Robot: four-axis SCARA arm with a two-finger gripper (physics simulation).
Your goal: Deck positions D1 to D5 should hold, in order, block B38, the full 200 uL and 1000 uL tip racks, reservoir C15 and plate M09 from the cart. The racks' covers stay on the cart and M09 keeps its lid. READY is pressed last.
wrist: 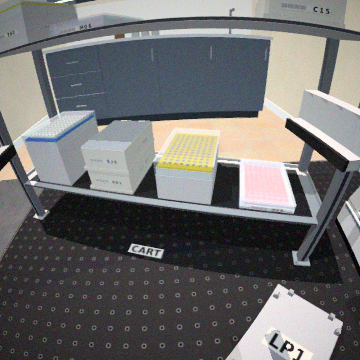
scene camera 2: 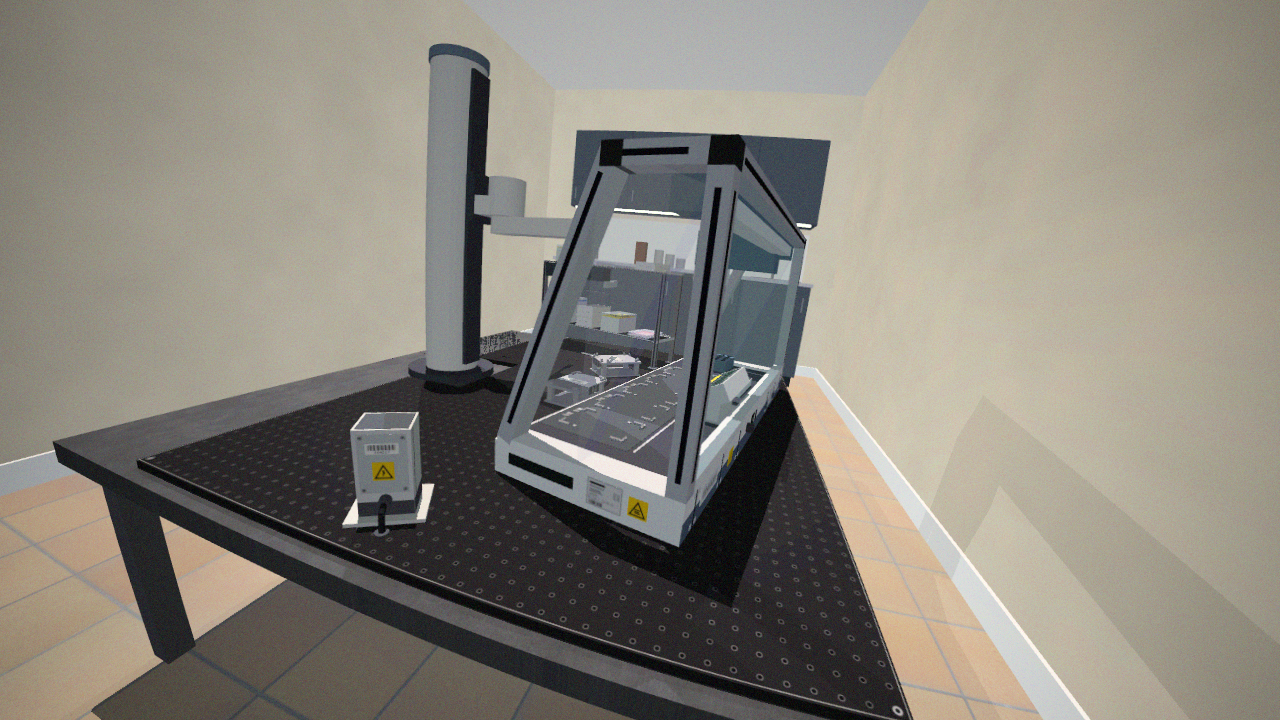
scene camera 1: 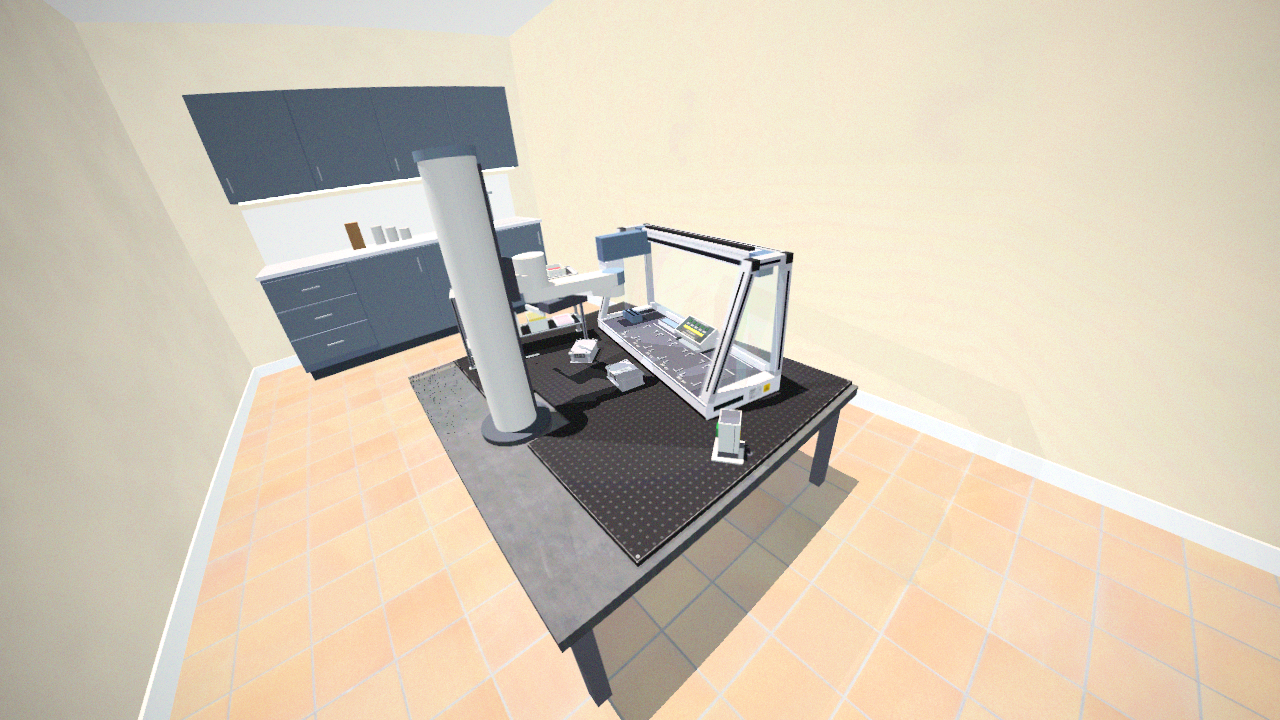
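Observation:
In the wrist view my gripper (wrist: 148,113) is open, its fingertips at the left and right edges, facing the cart (wrist: 331,65). On the lower shelf, from left, stand a blue-banded tip rack (wrist: 60,157), block B38 (wrist: 117,152) on top of another block (wrist: 111,181), a yellow-banded tip rack (wrist: 187,182) and a pink lidded plate (wrist: 267,185) whose label is unreadable. Both racks show rows of tips under clear tops. Reservoir C15 (wrist: 300,17) is cut off on the upper shelf. The deck (scene camera 1: 657,351) (scene camera 2: 617,411) shows no labware at its marked positions. Plate M09 and READY cannot be made out.
The upper shelf also holds plate M06 (wrist: 95,22) and a yellow-edged box (wrist: 35,22). White stand LP1 (wrist: 295,312) is in front of the cart. The enclosure frame (scene camera 1: 751,308) (scene camera 2: 704,340) surrounds the deck. A tilted panel (scene camera 1: 696,329) and a small device (scene camera 1: 729,434) (scene camera 2: 386,447) also show.

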